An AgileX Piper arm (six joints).
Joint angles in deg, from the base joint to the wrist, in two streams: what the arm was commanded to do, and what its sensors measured. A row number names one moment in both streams.
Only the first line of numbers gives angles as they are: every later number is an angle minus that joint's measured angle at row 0.
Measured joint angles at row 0:
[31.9 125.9 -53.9 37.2 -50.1 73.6]
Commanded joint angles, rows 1 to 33:
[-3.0 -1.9 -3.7 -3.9 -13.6 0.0]
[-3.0 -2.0 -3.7 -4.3 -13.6 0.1]
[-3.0 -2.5 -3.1 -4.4 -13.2 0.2]
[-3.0 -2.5 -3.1 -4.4 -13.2 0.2]
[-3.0 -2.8 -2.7 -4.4 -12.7 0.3]
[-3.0 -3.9 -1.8 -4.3 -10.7 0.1]
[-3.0 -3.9 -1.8 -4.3 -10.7 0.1]
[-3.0 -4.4 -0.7 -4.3 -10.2 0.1]
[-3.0 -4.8 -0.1 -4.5 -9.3 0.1]
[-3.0 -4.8 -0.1 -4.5 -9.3 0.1]
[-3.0 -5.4 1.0 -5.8 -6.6 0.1]
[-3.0 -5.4 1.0 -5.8 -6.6 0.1]
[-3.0 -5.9 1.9 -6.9 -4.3 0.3]
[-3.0 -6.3 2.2 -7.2 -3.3 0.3]
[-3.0 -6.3 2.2 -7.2 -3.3 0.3]
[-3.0 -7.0 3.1 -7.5 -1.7 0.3]
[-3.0 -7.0 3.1 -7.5 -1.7 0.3]
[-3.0 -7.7 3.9 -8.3 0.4 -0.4]
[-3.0 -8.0 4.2 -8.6 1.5 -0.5]
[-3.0 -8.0 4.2 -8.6 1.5 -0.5]
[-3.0 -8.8 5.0 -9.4 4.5 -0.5]
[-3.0 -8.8 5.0 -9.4 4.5 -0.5]
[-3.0 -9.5 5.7 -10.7 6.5 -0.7]
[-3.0 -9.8 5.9 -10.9 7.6 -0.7]
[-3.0 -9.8 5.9 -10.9 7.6 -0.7]
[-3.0 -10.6 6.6 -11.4 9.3 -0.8]
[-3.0 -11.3 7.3 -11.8 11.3 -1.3]
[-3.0 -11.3 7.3 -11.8 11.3 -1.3]
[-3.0 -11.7 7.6 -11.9 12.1 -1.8]
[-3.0 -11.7 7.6 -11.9 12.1 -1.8]
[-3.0 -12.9 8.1 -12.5 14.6 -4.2]
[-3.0 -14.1 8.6 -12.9 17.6 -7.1]
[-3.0 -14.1 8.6 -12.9 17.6 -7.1]
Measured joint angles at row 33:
[-2.8 -11.9 8.1 -11.5 13.8 -2.9]
